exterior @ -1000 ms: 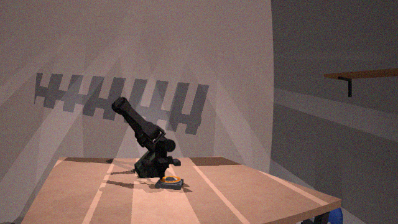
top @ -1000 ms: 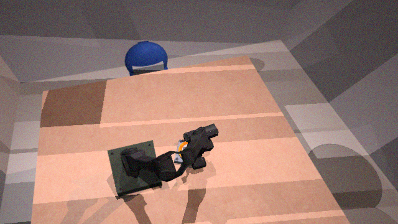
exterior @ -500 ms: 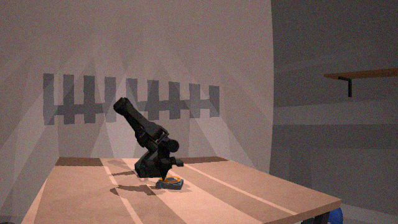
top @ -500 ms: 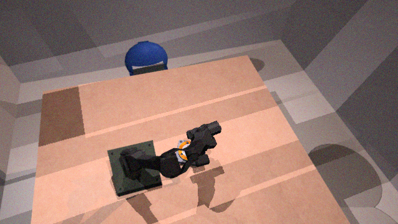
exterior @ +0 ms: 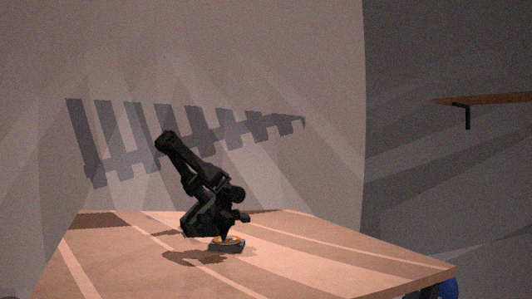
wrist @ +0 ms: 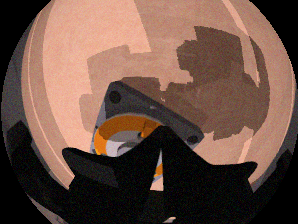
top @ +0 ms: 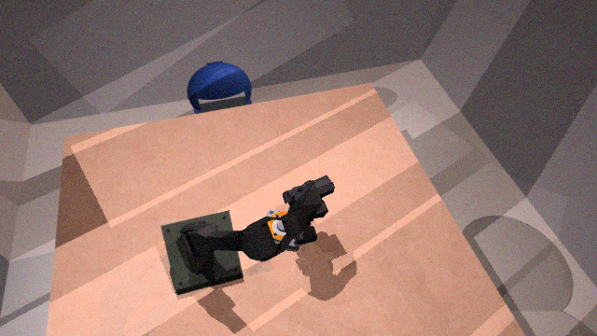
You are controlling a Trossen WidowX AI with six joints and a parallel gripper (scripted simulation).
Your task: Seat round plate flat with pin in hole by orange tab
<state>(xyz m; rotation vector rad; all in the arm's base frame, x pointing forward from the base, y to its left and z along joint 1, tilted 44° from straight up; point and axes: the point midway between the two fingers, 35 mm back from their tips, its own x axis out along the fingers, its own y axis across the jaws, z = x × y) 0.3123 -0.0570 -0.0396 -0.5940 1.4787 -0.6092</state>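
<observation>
The round plate is 2 cm behind my gripper tip, 2 cm to the left of it and 1 cm below it. From my gripper tip the other things lie so: base (5 cm behind, 3 cm to the left, 2 cm below).
</observation>
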